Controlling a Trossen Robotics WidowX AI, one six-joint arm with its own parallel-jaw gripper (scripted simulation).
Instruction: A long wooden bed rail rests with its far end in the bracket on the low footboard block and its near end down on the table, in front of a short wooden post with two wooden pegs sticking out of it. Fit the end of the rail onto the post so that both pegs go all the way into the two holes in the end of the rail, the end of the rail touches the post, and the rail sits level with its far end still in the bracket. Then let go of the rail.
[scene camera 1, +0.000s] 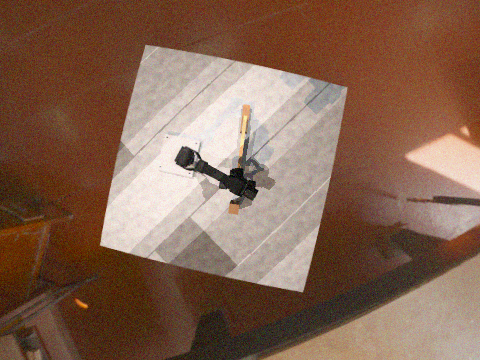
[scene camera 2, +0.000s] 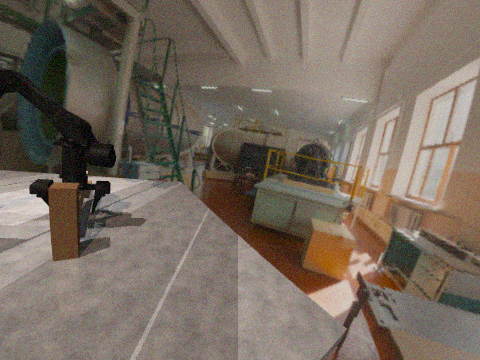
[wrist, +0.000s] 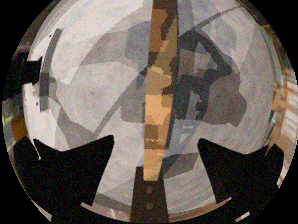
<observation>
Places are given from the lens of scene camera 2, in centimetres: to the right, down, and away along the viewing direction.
my gripper (scene camera 2: 75, 214): -50, 10, 45
short wooden post (scene camera 2: 64, 210): -39, 7, 33
</observation>
